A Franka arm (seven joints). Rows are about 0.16 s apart.
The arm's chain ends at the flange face. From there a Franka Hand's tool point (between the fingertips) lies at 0.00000 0.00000 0.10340 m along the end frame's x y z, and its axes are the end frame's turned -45 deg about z.
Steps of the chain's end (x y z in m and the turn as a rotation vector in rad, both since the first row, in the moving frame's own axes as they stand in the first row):
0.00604 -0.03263 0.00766 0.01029 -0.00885 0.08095
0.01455 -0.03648 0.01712 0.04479 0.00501 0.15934
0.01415 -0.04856 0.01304 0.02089 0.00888 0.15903
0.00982 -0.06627 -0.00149 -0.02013 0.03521 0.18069
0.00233 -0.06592 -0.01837 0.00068 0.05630 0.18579
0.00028 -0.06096 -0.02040 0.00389 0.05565 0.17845
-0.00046 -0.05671 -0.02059 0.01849 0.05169 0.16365
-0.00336 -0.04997 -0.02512 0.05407 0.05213 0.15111
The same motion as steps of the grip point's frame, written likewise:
0.02751 -0.02020 0.00765 0.01353 0.00102 0.08095
0.03994 -0.01811 0.01702 0.02813 0.03521 0.15934
0.04658 -0.02503 0.01301 0.00849 0.02105 0.15903
0.05454 -0.03579 -0.00157 -0.03913 0.01066 0.18069
0.05202 -0.04054 -0.01853 -0.03933 0.04029 0.18579
0.04729 -0.03876 -0.02056 -0.03660 0.04210 0.17845
0.04468 -0.03759 -0.02075 -0.02348 0.04962 0.16365
0.04070 -0.03727 -0.02541 0.00137 0.07509 0.15111

